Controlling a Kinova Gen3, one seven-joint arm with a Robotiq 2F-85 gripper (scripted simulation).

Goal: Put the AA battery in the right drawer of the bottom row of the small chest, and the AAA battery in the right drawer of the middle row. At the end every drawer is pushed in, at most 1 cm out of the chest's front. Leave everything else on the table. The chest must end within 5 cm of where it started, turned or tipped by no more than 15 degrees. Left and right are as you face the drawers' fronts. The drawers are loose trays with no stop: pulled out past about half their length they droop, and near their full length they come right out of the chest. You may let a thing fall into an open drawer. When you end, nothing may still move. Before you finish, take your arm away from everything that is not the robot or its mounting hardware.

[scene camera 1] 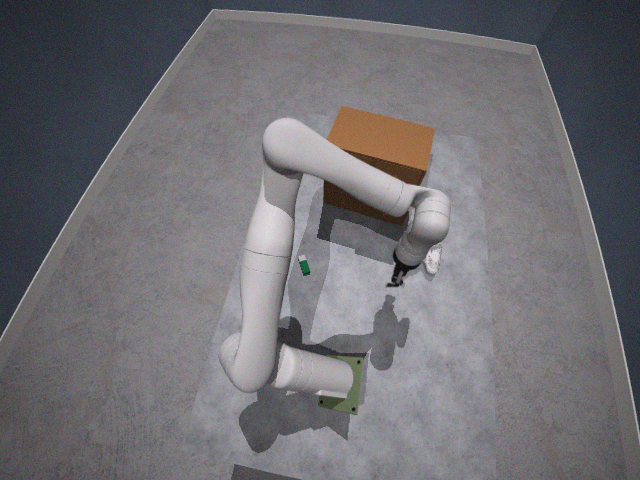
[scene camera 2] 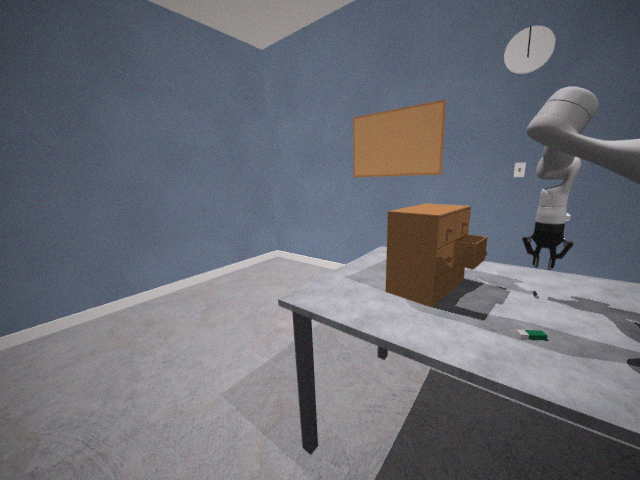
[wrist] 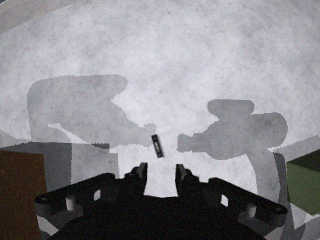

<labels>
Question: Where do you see a wooden chest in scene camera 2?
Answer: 412, 239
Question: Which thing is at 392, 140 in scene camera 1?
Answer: A wooden chest.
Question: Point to a drawer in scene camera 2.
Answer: At 468, 251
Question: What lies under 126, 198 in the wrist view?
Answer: My gripper.
</labels>
